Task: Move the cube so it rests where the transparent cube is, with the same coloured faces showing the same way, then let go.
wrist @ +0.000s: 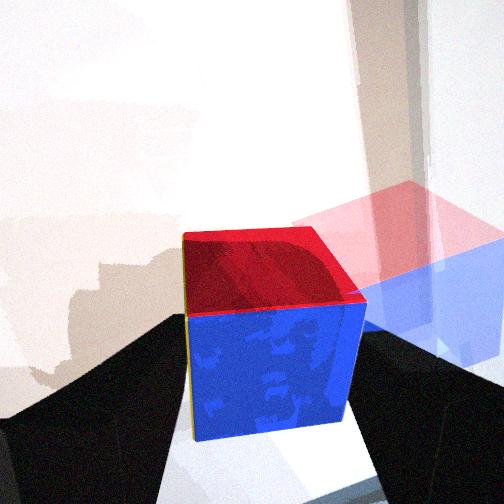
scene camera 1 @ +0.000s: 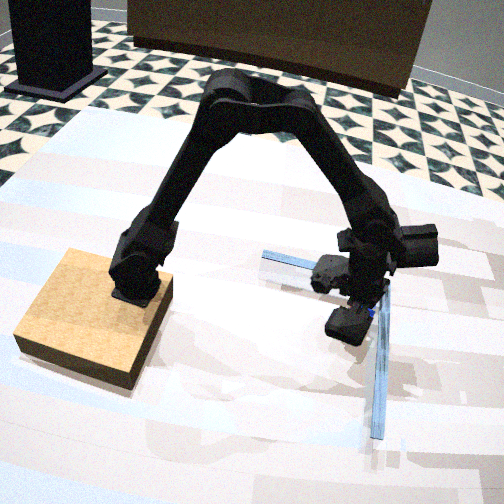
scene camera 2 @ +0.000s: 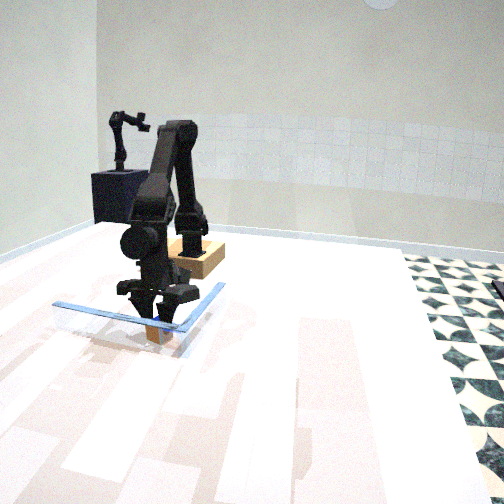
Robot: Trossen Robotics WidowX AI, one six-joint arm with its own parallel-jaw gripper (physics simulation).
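The cube [wrist: 270,335] fills the wrist view, red face up, blue face toward the camera, a yellow edge at its left. My gripper's dark fingers [wrist: 270,420] stand on either side of it, closed on it. The transparent cube [wrist: 420,270], with pale red top and pale blue front, overlaps the cube's right rear corner. In scene camera 1 the gripper [scene camera 1: 352,305] is low at the table inside the blue L-shaped strip [scene camera 1: 380,340], and the cube is mostly hidden. In scene camera 2 the cube [scene camera 2: 155,330] shows an orange face below the fingers [scene camera 2: 157,305].
A tan wooden block [scene camera 1: 92,315] carries the arm's base at the left. A dark pedestal [scene camera 1: 55,45] stands on the checkered floor at the back left. A brown wall panel [scene camera 1: 280,35] runs along the back.
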